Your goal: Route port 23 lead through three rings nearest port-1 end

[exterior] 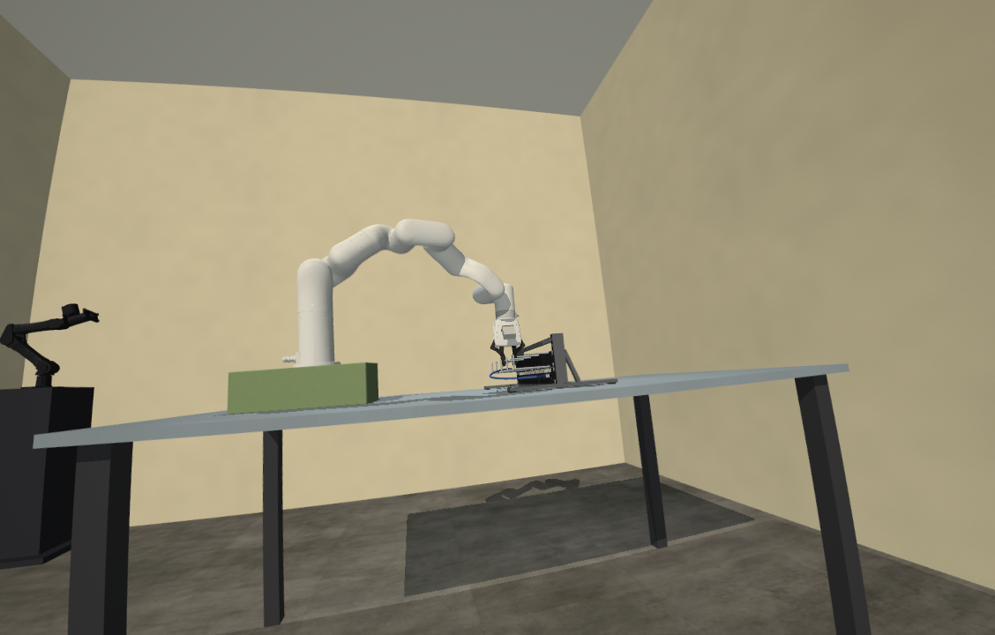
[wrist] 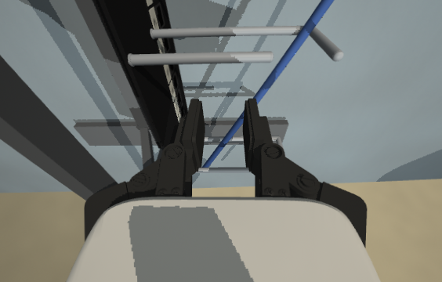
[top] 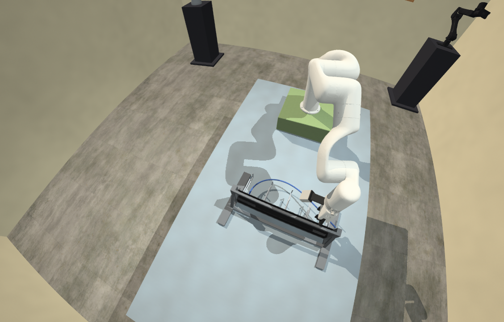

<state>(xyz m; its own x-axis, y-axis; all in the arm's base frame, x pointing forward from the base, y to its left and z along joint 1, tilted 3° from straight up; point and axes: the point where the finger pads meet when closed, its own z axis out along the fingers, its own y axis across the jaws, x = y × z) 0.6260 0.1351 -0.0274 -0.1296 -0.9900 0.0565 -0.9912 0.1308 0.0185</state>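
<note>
Right now the patch panel rack is 160 mm to the right of my hand, 40 mm ahead of it and 30 mm below it.
</note>
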